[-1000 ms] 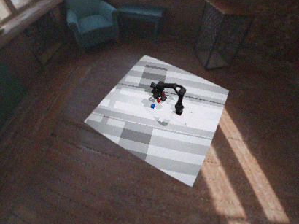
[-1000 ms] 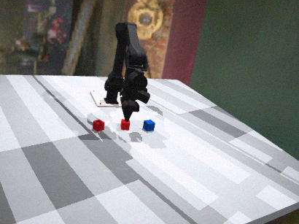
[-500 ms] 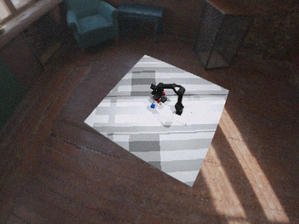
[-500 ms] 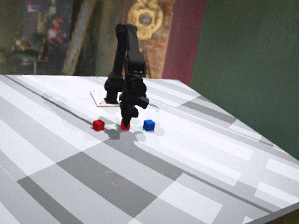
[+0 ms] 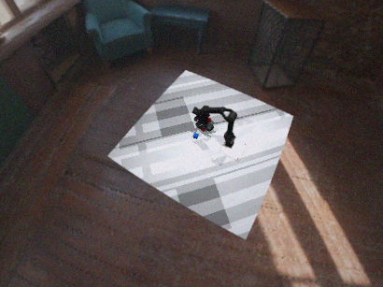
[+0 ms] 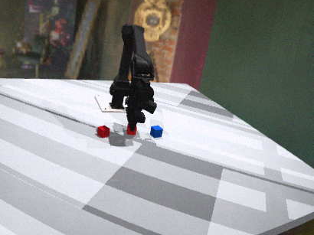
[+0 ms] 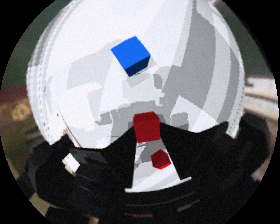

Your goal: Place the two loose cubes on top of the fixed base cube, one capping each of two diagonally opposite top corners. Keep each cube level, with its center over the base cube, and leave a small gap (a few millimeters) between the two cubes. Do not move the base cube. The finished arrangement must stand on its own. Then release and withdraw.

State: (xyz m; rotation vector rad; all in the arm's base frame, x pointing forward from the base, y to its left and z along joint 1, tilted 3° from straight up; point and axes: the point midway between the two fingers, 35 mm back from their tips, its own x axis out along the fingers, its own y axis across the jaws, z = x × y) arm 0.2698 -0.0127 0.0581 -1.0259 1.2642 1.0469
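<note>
The blue base cube lies 10 cm to the left of my gripper tip, 2 cm ahead of it and 1 cm below it.
</note>
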